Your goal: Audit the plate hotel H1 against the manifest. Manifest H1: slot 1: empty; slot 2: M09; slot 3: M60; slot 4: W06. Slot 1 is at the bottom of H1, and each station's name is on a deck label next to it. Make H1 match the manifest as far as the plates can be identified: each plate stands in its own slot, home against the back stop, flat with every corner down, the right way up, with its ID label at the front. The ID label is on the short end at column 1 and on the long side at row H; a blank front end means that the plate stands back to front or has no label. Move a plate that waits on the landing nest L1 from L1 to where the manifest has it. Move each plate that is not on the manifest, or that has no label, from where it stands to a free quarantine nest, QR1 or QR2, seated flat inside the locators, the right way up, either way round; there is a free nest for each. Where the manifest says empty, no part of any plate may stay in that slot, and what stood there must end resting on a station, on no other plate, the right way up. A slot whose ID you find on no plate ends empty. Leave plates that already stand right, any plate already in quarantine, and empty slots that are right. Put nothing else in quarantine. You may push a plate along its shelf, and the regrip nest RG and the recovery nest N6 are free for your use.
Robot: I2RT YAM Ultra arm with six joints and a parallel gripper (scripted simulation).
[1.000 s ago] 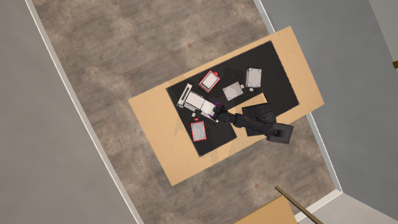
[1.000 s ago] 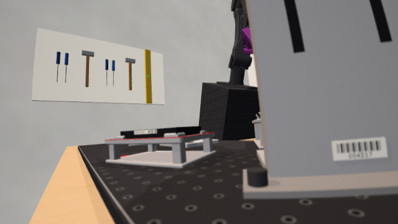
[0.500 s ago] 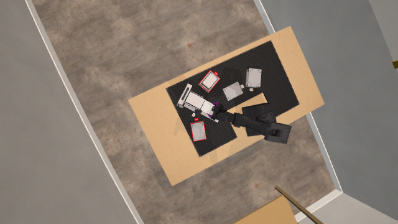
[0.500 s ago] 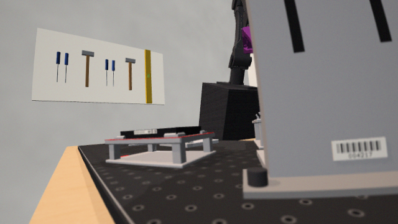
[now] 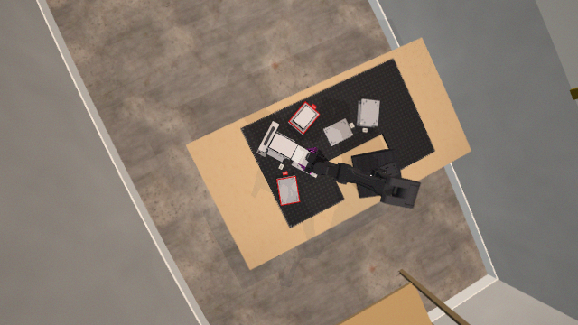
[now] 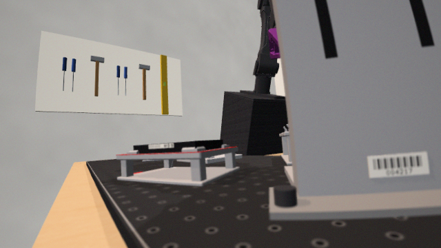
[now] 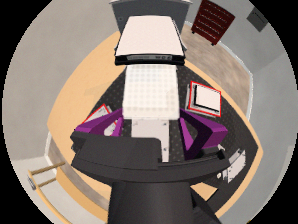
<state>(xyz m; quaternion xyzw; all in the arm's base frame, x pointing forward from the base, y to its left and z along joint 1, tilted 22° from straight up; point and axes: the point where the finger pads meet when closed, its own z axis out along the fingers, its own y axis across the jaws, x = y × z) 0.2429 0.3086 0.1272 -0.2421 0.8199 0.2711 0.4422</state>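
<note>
My gripper is now 40 mm short of the white well plate and 40 mm to the right of it. The rest, counted from my hand: plate hotel H1: 150 mm ahead, 130 mm to the left, 60 mm below; red-rimmed nest: 160 mm behind, 140 mm to the left, 180 mm below; black-sided plate: 210 mm ahead, 130 mm to the right, 170 mm below.
</note>
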